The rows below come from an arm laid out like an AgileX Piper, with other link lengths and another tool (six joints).
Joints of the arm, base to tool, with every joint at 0 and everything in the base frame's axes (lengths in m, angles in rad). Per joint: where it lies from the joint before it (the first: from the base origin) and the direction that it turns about. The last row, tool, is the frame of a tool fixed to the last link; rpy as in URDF.
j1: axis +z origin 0 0 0.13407
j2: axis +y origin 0 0 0
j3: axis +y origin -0.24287 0 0.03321
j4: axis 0.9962 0 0.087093 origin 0.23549 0 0.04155
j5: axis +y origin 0 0 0
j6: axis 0.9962 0 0.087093 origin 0.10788 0 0.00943
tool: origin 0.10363 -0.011 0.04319 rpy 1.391 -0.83 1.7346
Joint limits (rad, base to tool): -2.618..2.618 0..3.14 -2.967..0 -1.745..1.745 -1.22..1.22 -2.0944..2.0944
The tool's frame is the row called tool.
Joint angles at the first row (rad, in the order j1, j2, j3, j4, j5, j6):
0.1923 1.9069 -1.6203 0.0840 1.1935 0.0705
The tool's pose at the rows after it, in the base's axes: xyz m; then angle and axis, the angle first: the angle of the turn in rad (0 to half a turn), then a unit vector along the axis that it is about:
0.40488 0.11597 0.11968 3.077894 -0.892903 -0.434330 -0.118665
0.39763 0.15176 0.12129 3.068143 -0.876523 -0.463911 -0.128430
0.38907 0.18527 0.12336 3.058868 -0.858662 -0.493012 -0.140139
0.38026 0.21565 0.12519 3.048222 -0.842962 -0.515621 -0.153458
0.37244 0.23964 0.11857 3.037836 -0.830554 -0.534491 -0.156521
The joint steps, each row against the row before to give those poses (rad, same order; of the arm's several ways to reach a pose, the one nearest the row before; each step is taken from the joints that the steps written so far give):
0.0813 0.0000 0.0000 0.0000 -0.0074 0.0039
0.0868 0.0000 0.0001 0.0018 -0.0229 0.0174
0.0809 0.0000 0.0000 0.0009 -0.0271 0.0109
0.0731 0.0019 -0.0001 0.0009 -0.0323 0.0161
0.0564 0.0215 -0.0008 0.0020 -0.0297 0.0080

